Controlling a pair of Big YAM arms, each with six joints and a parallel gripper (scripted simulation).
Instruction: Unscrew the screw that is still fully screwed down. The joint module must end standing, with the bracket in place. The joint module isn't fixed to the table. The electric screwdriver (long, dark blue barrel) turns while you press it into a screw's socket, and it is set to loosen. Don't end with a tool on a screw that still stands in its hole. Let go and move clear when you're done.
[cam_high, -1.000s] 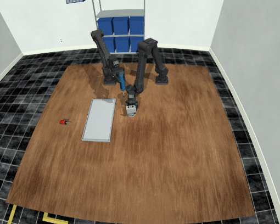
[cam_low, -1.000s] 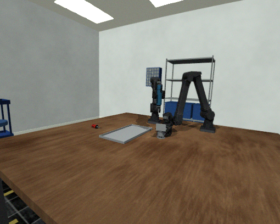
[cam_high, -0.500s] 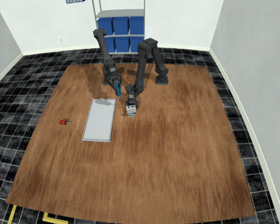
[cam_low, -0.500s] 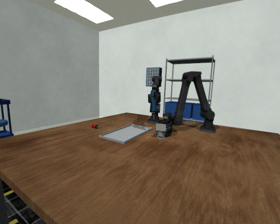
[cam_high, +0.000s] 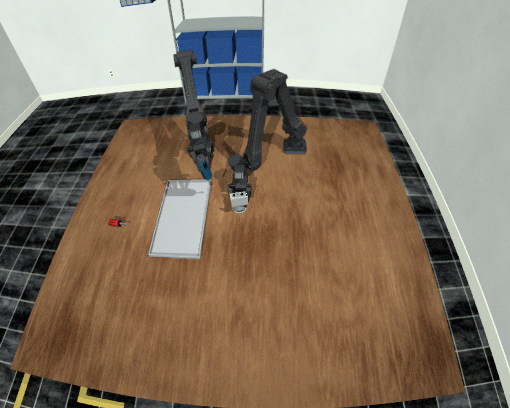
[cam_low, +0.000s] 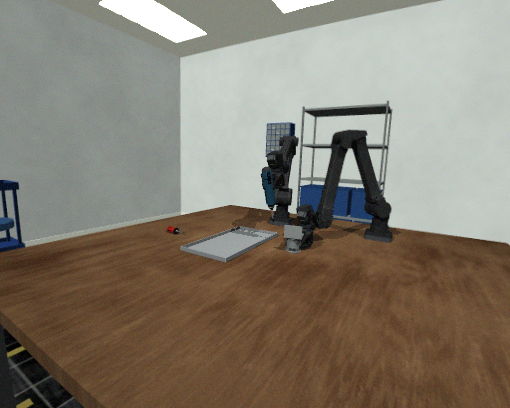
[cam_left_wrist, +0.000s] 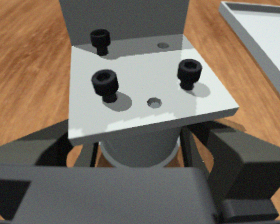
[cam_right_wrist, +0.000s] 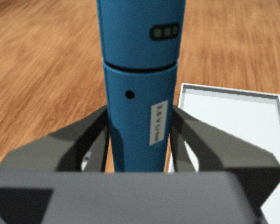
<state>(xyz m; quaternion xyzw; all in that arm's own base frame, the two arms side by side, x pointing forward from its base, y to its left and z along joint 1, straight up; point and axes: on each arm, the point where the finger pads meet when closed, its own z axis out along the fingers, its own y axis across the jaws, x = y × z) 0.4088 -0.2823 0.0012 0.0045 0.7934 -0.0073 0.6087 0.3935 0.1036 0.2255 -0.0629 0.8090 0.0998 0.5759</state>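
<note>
Right now my left hand is 50 mm below the grey bracket. The rest, counted from my left hand: screw (20 mm behind, 10 mm to the left, 50 mm above); flat grey tray (50 mm ahead, 260 mm to the right, 20 mm below); small red-handled tool (90 mm ahead, 560 mm to the right, 10 mm below).
</note>
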